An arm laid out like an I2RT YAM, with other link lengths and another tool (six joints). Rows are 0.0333 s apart.
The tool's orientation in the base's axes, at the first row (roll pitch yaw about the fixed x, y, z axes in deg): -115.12, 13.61, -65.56
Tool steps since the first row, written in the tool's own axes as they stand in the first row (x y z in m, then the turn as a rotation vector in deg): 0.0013, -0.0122, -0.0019, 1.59, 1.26, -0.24; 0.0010, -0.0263, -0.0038, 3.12, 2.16, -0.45; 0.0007, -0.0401, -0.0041, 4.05, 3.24, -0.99; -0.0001, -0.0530, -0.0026, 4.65, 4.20, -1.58; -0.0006, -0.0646, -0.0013, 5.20, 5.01, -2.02; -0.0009, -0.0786, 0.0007, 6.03, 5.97, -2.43; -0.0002, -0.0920, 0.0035, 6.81, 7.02, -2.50; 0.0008, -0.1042, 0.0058, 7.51, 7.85, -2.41; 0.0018, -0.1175, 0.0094, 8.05, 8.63, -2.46; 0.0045, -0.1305, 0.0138, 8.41, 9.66, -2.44; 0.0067, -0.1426, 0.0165, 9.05, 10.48, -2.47; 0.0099, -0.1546, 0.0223, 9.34, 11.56, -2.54
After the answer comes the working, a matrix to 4 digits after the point.
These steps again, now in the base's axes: 0.0048, -0.0023, 0.0112, -0.15, -1.50, -1.38; 0.0099, -0.0031, 0.0245, -0.12, -2.93, -2.45; 0.0161, -0.0033, 0.0368, -0.68, -3.99, -3.40; 0.0231, -0.0021, 0.0477, -1.36, -4.77, -4.14; 0.0294, -0.0013, 0.0575, -1.87, -5.45, -4.80; 0.0375, -0.0003, 0.0691, -2.31, -6.36, -5.67; 0.0463, 0.0001, 0.0796, -2.55, -7.06, -6.75; 0.0543, 0.0001, 0.0891, -2.59, -7.62, -7.68; 0.0639, 0.0006, 0.0991, -2.79, -8.11, -8.47; 0.0746, 0.0001, 0.1081, -3.11, -8.40, -9.47; 0.0833, -0.0009, 0.1171, -3.27, -8.97, -10.33; 0.0948, -0.0012, 0.1245, -3.72, -9.23, -11.32
The tool's axes in the first row as the columns of a matrix, in the base's axes (rounded; the answer above uses it unrounded):
0.4021, -0.4746, 0.7830
-0.8848, 0.0183, 0.4656
-0.2353, -0.8800, -0.4126

